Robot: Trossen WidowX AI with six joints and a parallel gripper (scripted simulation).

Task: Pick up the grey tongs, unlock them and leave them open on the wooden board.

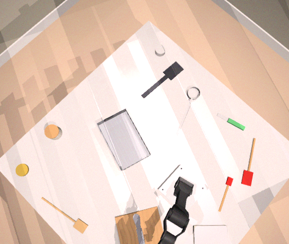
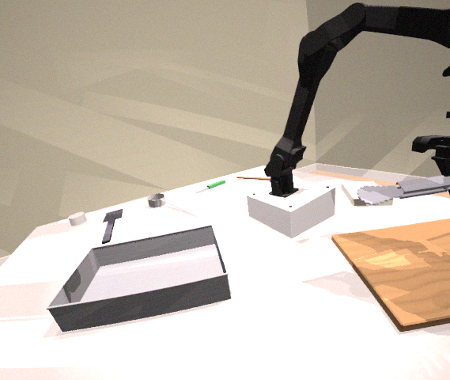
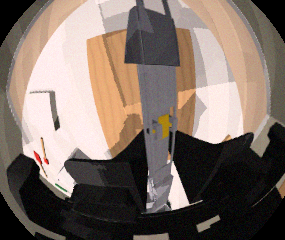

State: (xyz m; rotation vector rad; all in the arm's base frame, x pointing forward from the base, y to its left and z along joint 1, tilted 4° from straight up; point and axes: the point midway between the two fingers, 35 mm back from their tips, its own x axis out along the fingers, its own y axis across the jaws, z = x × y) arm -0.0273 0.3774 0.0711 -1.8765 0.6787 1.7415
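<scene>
Right now the wooden board is 120 mm below my gripper tip. Round my gripper tip: pale block 270 mm behind, 250 mm to the right, 120 mm below; then green-handled tool 10 mm behind, 860 mm to the right, 120 mm below; then grey roasting tin 430 mm ahead, 390 mm to the right, 100 mm below.
</scene>
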